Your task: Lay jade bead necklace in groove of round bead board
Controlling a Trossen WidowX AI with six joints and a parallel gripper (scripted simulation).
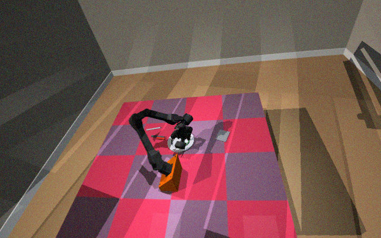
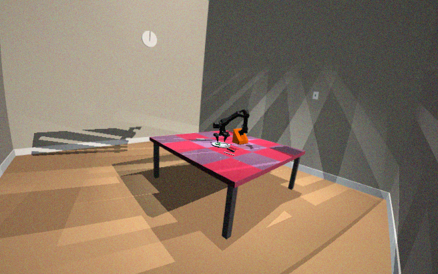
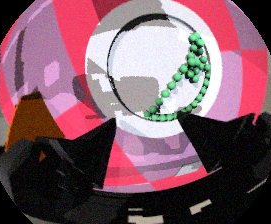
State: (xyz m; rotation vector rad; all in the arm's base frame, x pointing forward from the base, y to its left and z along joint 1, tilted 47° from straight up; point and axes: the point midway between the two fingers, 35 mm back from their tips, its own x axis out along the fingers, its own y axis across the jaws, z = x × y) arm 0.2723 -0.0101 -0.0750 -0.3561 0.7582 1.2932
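The round white bead board lies 5 cm to the left of my gripper tip, 5 cm ahead of it and 1 cm below it. From my gripper tip the other things lie so: red-handled tool (22 cm to the left, 9 cm ahead, 1 cm below); then flat grey pad (26 cm to the right, 8 cm ahead, 2 cm below); then thin white rod (29 cm to the left, 20 cm ahead, 2 cm below).
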